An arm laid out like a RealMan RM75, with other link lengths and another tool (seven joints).
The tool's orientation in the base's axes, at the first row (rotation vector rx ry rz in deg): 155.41, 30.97, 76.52
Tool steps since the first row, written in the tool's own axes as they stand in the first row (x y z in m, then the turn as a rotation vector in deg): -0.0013, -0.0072, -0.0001, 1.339, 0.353, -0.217; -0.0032, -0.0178, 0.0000, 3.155, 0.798, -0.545; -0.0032, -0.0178, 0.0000, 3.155, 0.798, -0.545; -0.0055, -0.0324, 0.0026, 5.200, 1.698, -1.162; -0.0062, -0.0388, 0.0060, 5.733, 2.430, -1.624; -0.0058, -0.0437, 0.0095, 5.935, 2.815, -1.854; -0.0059, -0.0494, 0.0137, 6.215, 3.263, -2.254; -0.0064, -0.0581, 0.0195, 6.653, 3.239, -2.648; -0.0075, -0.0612, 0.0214, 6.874, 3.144, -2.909; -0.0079, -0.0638, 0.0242, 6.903, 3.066, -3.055; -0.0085, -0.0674, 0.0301, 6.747, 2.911, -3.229; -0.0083, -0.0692, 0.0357, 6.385, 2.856, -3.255
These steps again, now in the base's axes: -0.0028, 0.0063, -0.0025, 0.680, 0.107, 1.221; -0.0068, 0.0156, -0.0062, 1.567, 0.280, 2.890; -0.0068, 0.0156, -0.0062, 1.567, 0.280, 2.890; -0.0101, 0.0287, -0.0127, 2.484, 0.079, 5.010; -0.0097, 0.0347, -0.0167, 2.627, -0.466, 5.856; -0.0081, 0.0398, -0.0197, 2.669, -0.778, 6.233; -0.0065, 0.0455, -0.0236, 2.640, -1.139, 6.789; -0.0047, 0.0540, -0.0294, 2.571, -1.003, 7.359; -0.0047, 0.0566, -0.0321, 2.465, -0.862, 7.667; -0.0034, 0.0592, -0.0347, 2.346, -0.792, 7.762; -0.0002, 0.0629, -0.0396, 2.079, -0.716, 7.719; 0.0038, 0.0652, -0.0433, 1.841, -0.791, 7.450
